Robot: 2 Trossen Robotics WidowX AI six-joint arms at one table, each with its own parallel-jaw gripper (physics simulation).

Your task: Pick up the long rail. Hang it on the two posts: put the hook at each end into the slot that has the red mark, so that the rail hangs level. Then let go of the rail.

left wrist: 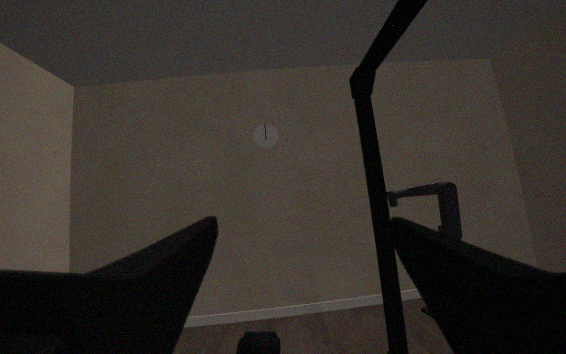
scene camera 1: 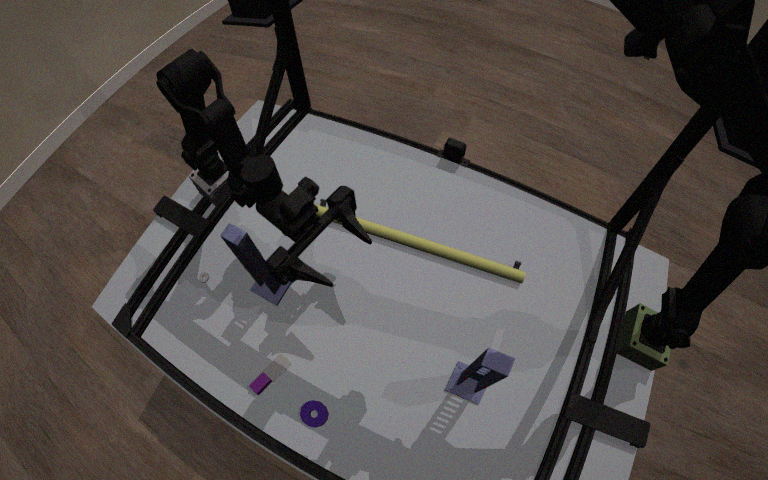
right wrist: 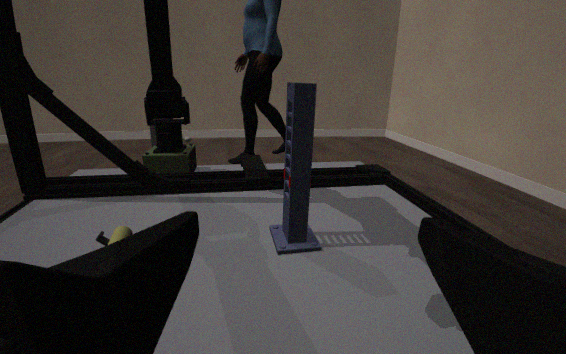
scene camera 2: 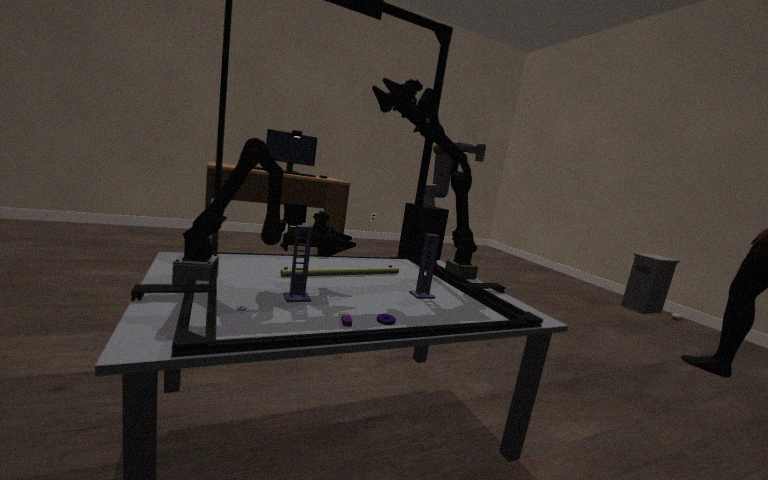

Observation:
My left gripper (scene camera 2: 377,82) is open, with nothing in its grasp. My right gripper (scene camera 1: 352,263) is open, holding nothing. Also in view: a long yellow rail (scene camera 1: 514,274).
My left gripper is seen too in the left wrist view (left wrist: 304,225). My right gripper shows as well in the right wrist view (right wrist: 310,226) and in scene camera 2 (scene camera 2: 353,241). The left wrist view misses the long yellow rail: it is out of frame.

